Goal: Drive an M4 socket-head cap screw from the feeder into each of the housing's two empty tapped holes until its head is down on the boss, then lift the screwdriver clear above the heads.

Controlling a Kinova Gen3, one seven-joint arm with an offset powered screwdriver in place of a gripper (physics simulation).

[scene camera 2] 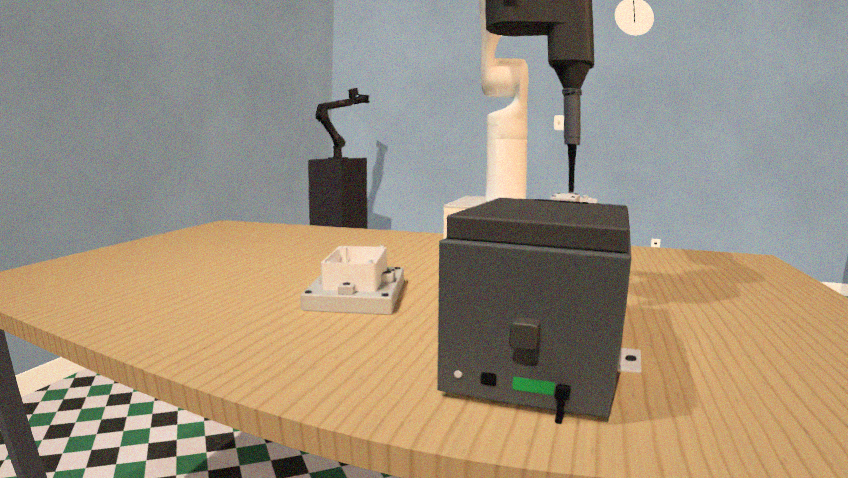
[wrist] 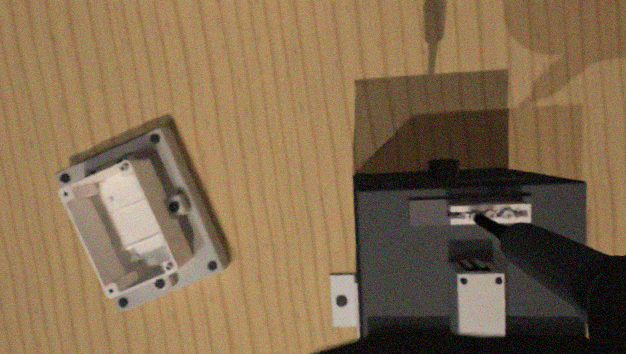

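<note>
The screwdriver (scene camera 2: 571, 188) (wrist: 478, 218) points down, its bit tip at the pale pick-up rail (scene camera 2: 587, 200) (wrist: 457, 219) of the dark feeder (scene camera 2: 486, 308) (wrist: 410, 280). Round screw heads (wrist: 508, 213) show in the rail beside the tip. Whether a screw is on the bit cannot be told. The white open-topped housing (scene camera 2: 350, 277) (wrist: 156, 220) sits on a grey fixture plate (scene camera 2: 347, 304) (wrist: 196, 272). In the wrist view, two of its corners hold what look like screw heads (wrist: 125, 167) (wrist: 168, 266); the other two show small dark holes (wrist: 65, 193) (wrist: 111, 290).
The feeder stands right of the housing in both views. A white block (wrist: 481, 305) sits on its near part, and a light tab (scene camera 2: 630, 368) (wrist: 342, 315) juts from its base. A clamp (wrist: 176, 205) stands beside the housing. A black cable (scene camera 2: 559, 409) leaves the feeder.
</note>
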